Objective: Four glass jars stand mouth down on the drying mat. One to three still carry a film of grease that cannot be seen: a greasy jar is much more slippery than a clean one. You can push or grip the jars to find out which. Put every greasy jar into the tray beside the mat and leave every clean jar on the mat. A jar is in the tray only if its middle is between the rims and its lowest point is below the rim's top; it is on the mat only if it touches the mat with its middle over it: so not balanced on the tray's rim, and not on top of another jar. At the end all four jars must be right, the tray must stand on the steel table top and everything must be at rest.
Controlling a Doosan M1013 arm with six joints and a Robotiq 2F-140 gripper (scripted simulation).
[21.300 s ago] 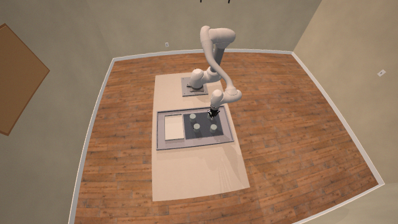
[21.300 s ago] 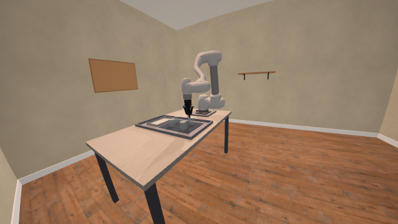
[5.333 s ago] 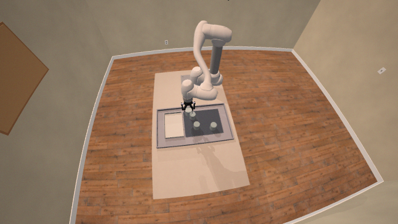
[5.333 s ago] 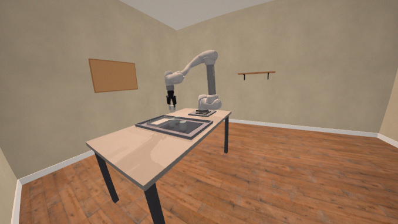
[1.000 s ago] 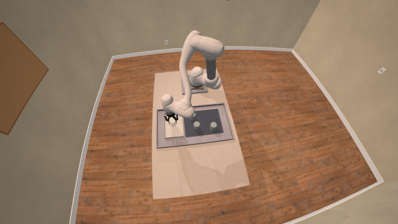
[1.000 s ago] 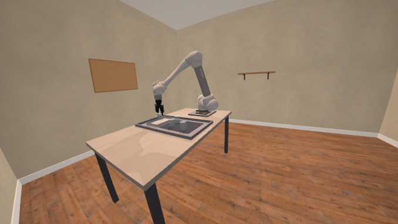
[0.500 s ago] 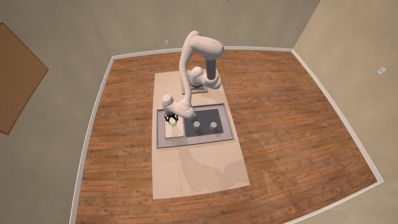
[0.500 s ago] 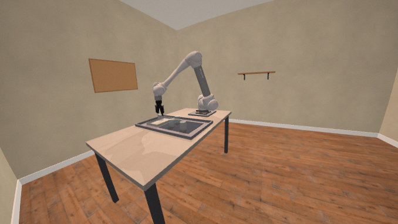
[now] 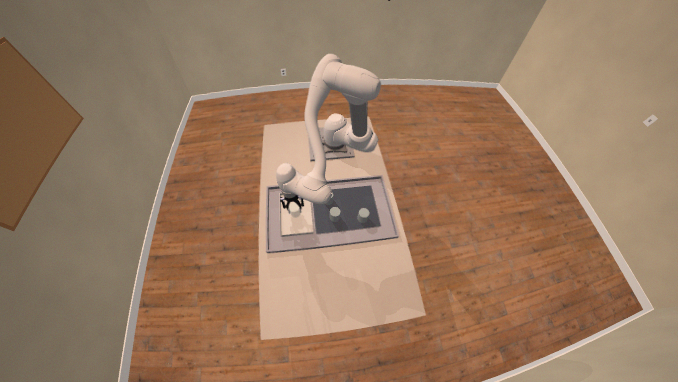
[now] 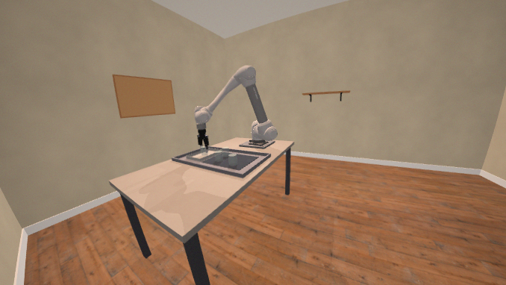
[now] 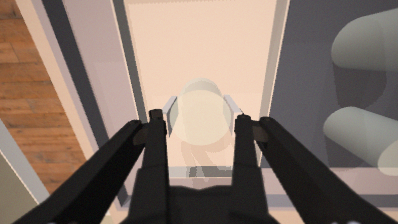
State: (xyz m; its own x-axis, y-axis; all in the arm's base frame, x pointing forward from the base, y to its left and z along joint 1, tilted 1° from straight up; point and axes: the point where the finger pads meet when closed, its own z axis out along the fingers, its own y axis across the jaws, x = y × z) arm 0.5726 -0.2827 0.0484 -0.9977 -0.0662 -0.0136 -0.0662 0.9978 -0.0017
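Right now my hand is 6 cm above the cream tray. Round my hand: dark drying mat (32 cm to the left, 6 cm below, 2 cm behind); then steel table top (21 cm to the left, 7 cm below).
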